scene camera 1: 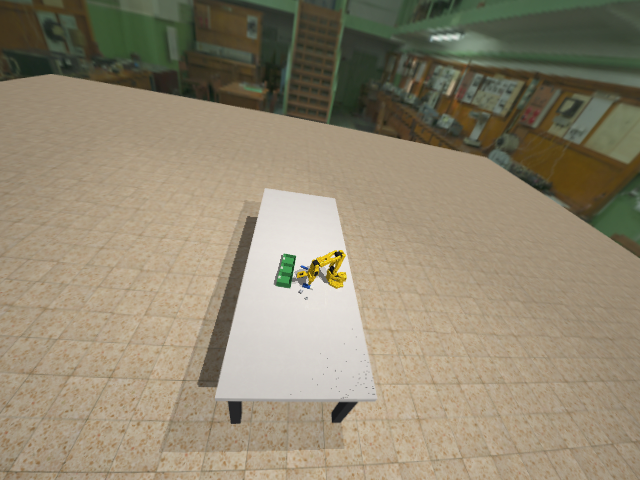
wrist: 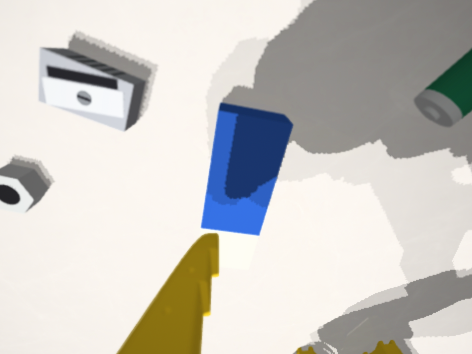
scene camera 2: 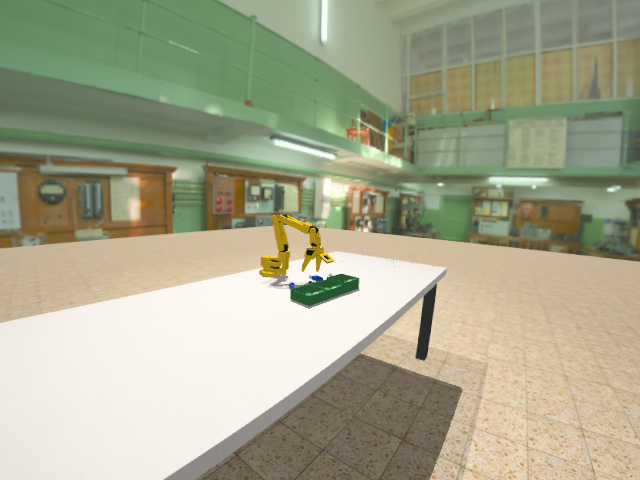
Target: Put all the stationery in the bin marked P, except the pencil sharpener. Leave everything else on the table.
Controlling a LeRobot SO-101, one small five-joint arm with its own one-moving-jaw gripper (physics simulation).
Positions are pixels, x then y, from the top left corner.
Labels:
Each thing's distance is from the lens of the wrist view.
blue eraser (wrist: 249, 144): 7 cm
pencil sharpener (wrist: 69, 81): 8 cm

